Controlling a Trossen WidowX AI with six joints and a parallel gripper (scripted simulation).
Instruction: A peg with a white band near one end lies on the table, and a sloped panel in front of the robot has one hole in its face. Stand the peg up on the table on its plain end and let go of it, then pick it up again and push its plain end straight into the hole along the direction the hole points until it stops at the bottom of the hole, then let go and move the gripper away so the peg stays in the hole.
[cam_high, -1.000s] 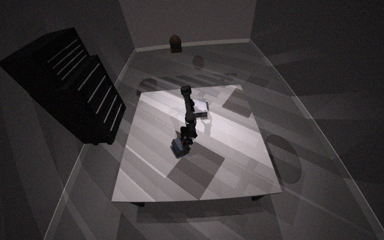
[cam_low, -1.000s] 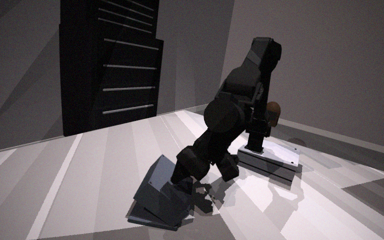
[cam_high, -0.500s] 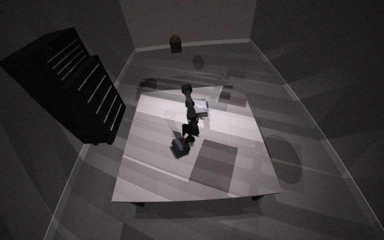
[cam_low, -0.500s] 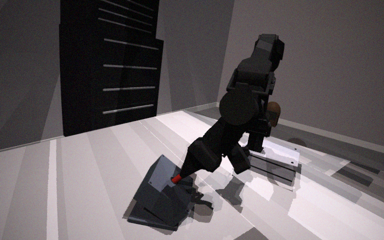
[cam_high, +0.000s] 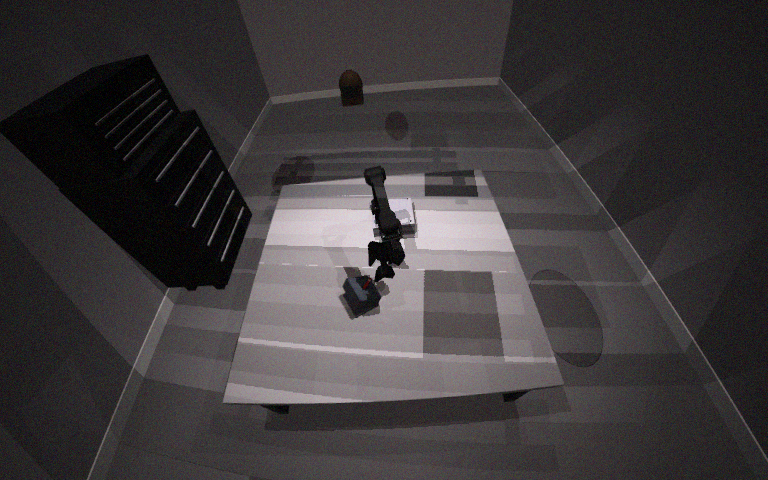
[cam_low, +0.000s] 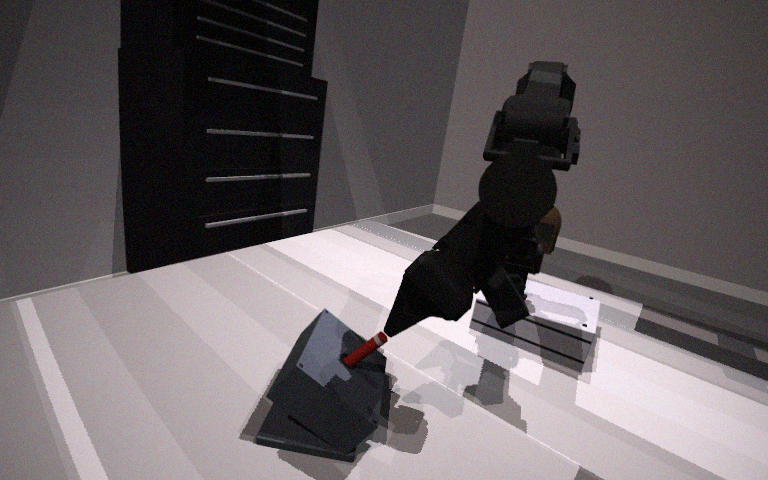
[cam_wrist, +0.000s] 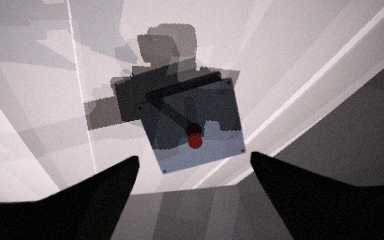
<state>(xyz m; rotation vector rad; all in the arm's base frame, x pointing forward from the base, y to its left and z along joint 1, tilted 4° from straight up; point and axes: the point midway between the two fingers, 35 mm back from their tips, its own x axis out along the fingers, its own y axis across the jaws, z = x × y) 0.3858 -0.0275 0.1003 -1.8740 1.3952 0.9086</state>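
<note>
My gripper tip is 1 cm short of the red peg, 2 cm to the left of it and 4 cm above it. From my gripper tip the other things lie so: grey sloped panel: 3 cm ahead, 6 cm to the right, 9 cm below.
</note>
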